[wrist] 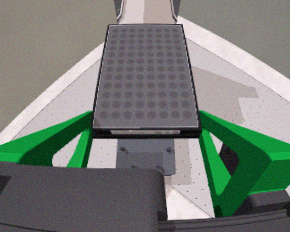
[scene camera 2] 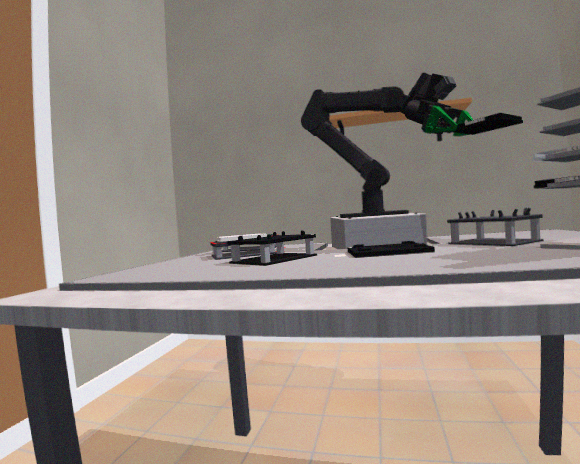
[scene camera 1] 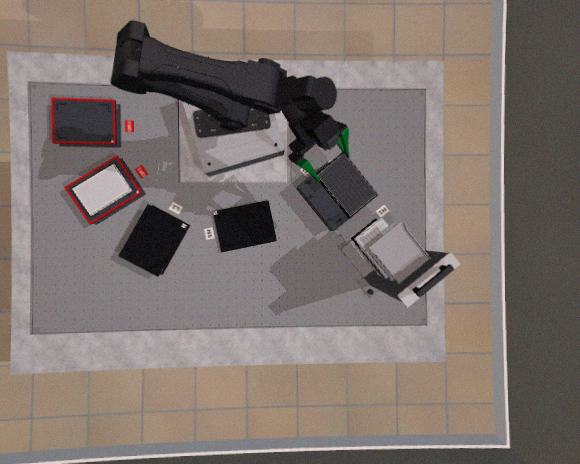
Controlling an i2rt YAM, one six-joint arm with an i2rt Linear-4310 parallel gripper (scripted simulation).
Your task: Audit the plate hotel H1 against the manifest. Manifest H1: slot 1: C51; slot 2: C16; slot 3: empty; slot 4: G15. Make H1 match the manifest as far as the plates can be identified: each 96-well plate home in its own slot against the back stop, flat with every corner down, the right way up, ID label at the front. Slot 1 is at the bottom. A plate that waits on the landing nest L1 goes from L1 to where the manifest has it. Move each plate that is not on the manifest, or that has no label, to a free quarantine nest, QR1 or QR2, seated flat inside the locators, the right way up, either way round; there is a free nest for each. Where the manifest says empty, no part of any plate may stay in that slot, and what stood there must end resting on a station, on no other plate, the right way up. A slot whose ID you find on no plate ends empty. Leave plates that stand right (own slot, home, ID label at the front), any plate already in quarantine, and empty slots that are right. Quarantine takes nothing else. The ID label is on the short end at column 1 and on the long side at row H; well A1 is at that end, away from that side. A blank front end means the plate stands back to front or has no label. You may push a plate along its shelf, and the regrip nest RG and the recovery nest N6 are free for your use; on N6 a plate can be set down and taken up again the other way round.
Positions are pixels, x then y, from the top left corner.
Labels:
my gripper: wrist; scene camera 2; scene camera 1 333, 168
same spot on my gripper: [wrist: 40, 191] = [scene camera 2: 454, 108]

